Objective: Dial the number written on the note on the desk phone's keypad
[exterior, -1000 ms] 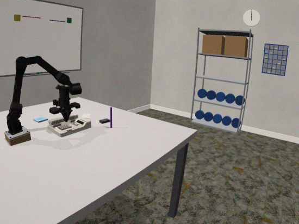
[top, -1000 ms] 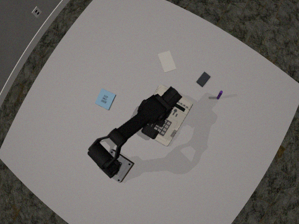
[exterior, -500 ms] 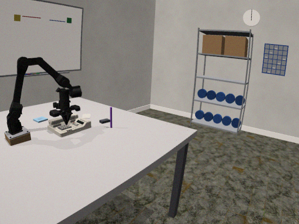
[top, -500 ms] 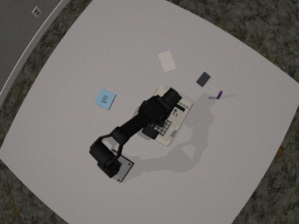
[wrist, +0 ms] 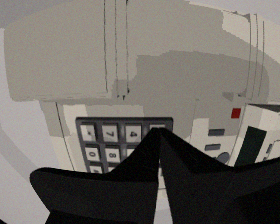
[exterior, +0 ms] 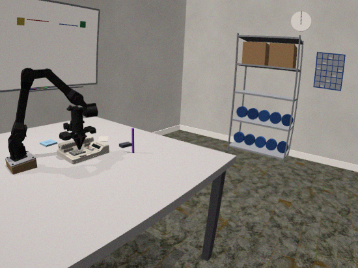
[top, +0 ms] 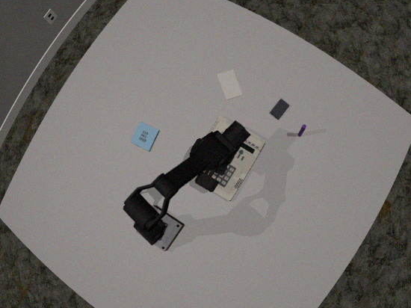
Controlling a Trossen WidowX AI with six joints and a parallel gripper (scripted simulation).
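The beige desk phone is 2 cm ahead of my hand and 4 cm below it. Round my hand: purple stick: 20 cm ahead, 19 cm to the right; then handset: 2 cm ahead, 5 cm to the left, 2 cm below; then white card: 26 cm ahead, 9 cm to the left, 6 cm below.
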